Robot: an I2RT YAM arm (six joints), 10 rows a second.
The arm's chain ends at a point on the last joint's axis. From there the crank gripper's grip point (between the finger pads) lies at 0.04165 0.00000 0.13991 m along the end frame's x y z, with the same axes.
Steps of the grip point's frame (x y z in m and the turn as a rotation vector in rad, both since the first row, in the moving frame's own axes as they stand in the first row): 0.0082 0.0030 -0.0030 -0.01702 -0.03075 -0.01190; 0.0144 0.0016 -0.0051 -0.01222 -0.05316 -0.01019; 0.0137 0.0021 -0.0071 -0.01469 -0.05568 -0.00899; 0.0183 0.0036 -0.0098 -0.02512 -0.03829 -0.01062; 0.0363 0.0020 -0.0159 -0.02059 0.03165 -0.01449; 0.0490 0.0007 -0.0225 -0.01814 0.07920 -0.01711; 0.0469 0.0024 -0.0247 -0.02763 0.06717 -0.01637; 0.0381 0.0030 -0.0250 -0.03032 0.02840 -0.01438; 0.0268 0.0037 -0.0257 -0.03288 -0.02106 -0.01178; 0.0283 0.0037 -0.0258 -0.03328 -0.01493 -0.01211; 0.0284 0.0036 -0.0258 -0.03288 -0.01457 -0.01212; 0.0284 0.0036 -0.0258 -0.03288 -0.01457 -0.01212
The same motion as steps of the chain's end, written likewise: 0.0125 0.0011 -0.0042 -0.01702 -0.03075 -0.01190; 0.0219 0.0003 -0.0071 -0.01222 -0.05316 -0.01019; 0.0215 0.0004 -0.0092 -0.01469 -0.05568 -0.00899; 0.0237 0.0005 -0.0113 -0.02512 -0.03829 -0.01062; 0.0319 -0.0002 -0.0145 -0.02059 0.03165 -0.01449; 0.0380 -0.0010 -0.0188 -0.01814 0.07920 -0.01711; 0.0376 -0.0007 -0.0215 -0.02763 0.06717 -0.01637; 0.0341 -0.0006 -0.0237 -0.03032 0.02840 -0.01438; 0.0297 -0.0004 -0.0265 -0.03288 -0.02106 -0.01178; 0.0304 -0.0005 -0.0263 -0.03328 -0.01493 -0.01211; 0.0304 -0.0005 -0.0263 -0.03288 -0.01457 -0.01212; 0.0304 -0.0005 -0.0263 -0.03288 -0.01457 -0.01212
